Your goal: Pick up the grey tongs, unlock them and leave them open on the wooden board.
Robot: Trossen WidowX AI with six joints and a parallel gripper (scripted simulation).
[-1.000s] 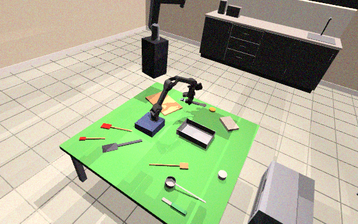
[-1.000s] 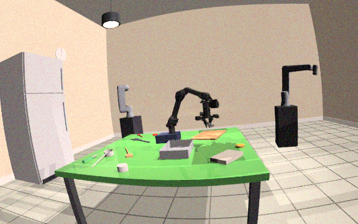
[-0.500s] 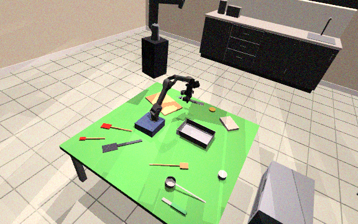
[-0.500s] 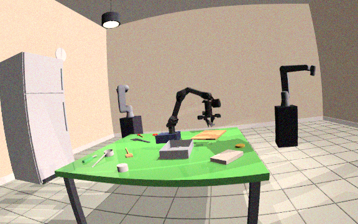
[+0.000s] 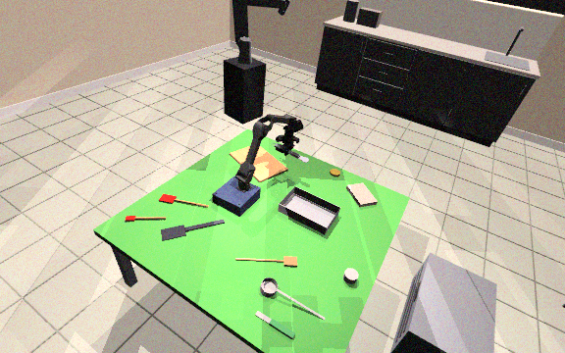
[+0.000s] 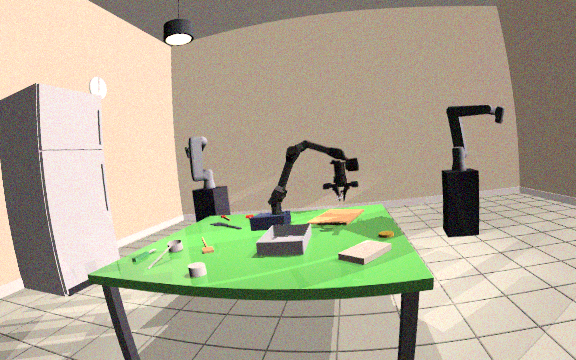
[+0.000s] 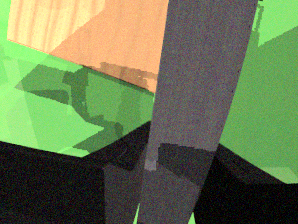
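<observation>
The wooden board lies 180 mm behind my gripper tip, 70 mm to the right of it and 120 mm below it. Also, from my gripper tip: dark spatula: 750 mm to the right, 120 mm below; then pale block: 500 mm ahead, 170 mm to the left, 120 mm below; then grey roasting tin: 360 mm ahead, 190 mm to the right, 100 mm below.
</observation>
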